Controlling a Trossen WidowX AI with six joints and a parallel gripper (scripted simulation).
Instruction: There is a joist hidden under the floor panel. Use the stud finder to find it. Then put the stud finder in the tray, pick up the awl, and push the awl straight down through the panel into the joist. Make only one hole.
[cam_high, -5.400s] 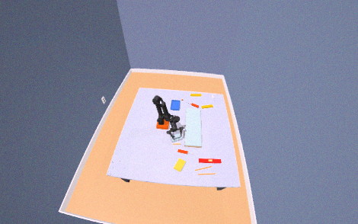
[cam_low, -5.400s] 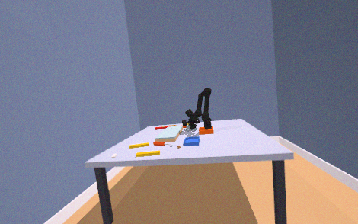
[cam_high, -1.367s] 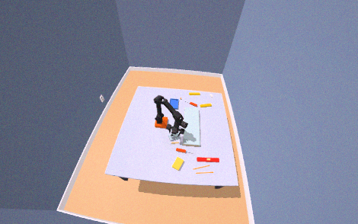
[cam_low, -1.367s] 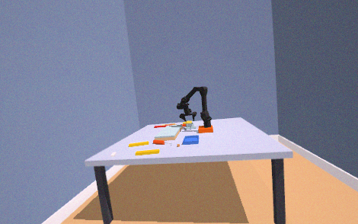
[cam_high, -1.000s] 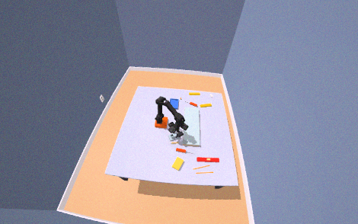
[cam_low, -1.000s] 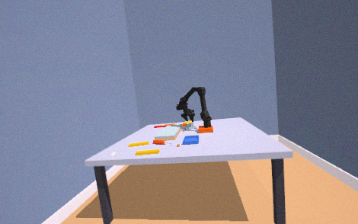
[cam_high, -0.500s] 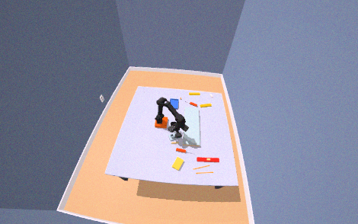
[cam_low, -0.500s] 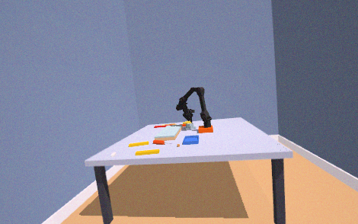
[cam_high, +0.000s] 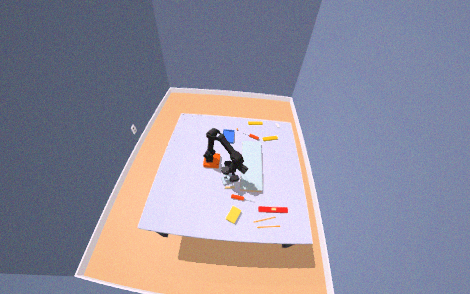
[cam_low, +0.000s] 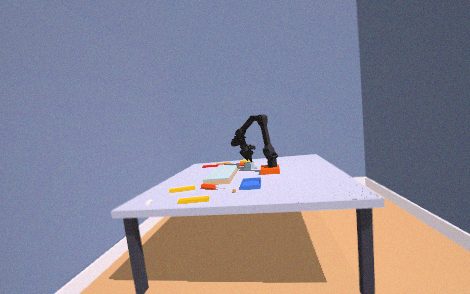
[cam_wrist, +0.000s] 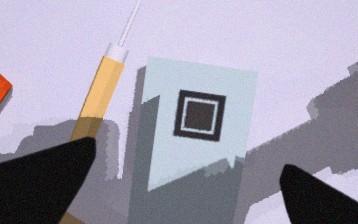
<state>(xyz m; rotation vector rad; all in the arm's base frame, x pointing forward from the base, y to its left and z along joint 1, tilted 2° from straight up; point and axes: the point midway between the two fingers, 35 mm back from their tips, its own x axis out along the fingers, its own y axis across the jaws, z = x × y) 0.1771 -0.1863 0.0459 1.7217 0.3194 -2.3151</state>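
Right now my gripper tip is 2 cm above the stud finder and 1 cm past it. The rest, counted from my gripper tip: awl 7 cm to the right, 5 cm below, 2 cm behind; red level 35 cm ahead, 27 cm to the right, 5 cm below; yellow block 30 cm to the right, 5 cm below, 4 cm ahead.
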